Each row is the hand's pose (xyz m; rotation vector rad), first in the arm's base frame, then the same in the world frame.
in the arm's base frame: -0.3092 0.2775 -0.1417 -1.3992 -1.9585 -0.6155
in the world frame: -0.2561 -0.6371 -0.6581 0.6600 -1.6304 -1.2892
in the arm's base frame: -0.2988 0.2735 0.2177 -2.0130 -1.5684 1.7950
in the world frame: -0.1416 -0.9626 -0.5568 0.8401 2.9879 0.1809
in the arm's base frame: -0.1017 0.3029 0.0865 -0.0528 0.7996 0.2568
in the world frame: -0.1220 -0.7723 -0.4141 0.6604 -0.0800 1.7190
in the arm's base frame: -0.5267 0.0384 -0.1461 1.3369 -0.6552 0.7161
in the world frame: -0.1452 -0.6828 -0.9583 -2.4137 0.6180 -1.4285
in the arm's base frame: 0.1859 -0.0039 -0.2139 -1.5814 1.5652 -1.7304
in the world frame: 0.1735 -0.3483 -0.4099 -0.8400 0.8051 -0.2210
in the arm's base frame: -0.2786 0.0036 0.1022 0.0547 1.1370 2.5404
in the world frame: 0.0636 -0.8132 -0.7057 0.7453 0.7813 -2.3878
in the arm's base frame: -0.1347 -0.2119 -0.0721 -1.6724 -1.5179 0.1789
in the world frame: 0.2573 -0.5708 -0.7410 0.2638 -2.0442 -0.5677
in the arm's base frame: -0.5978 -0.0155 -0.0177 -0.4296 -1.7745 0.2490
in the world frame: -0.0912 -0.8201 -1.0101 1.5740 -2.0480 -0.2974
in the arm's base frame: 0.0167 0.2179 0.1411 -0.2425 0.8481 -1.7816
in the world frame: 0.0172 -0.7668 -0.3447 0.4834 1.0225 -0.0380
